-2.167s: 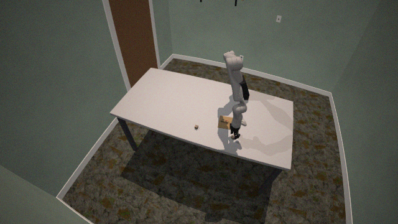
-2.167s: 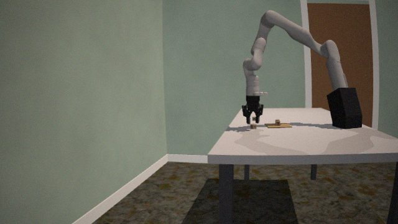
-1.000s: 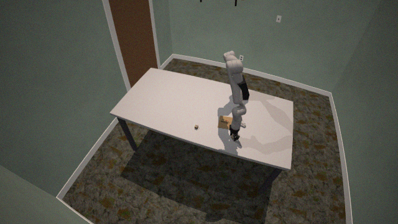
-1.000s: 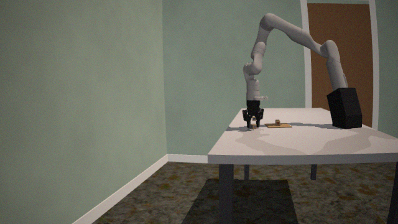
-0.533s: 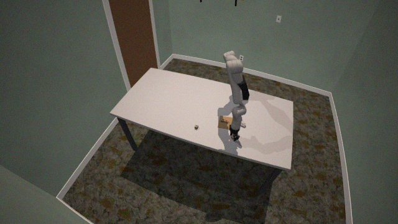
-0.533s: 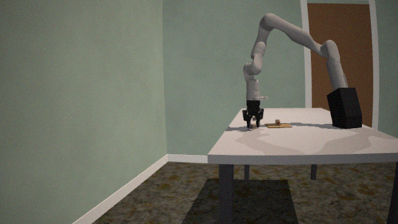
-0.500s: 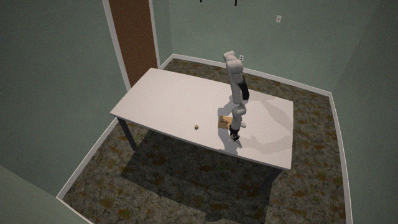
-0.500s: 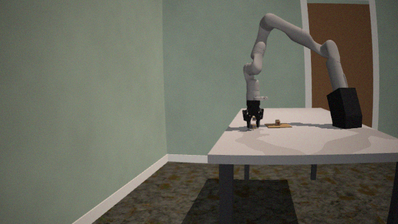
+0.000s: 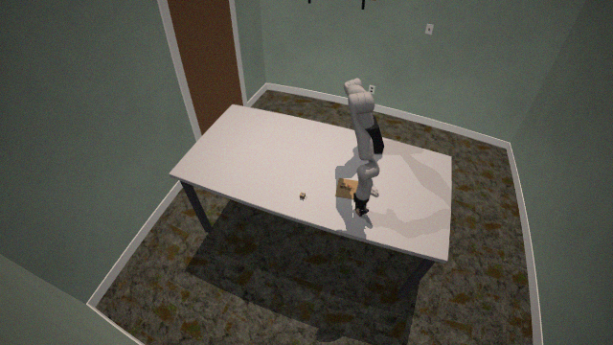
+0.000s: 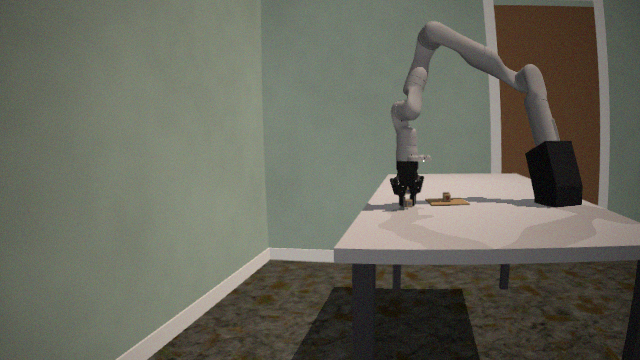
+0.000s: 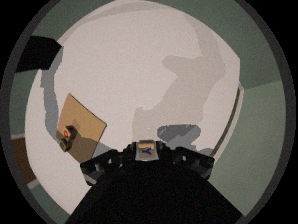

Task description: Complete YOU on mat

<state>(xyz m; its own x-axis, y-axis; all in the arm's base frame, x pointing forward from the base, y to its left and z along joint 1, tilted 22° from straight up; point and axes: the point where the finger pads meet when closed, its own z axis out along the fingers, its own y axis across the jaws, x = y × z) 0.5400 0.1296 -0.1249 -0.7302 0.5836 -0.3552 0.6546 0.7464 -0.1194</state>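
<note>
Right now my hand is 130 mm past the tan mat, 110 mm to the left of it and 20 mm above it.
</note>
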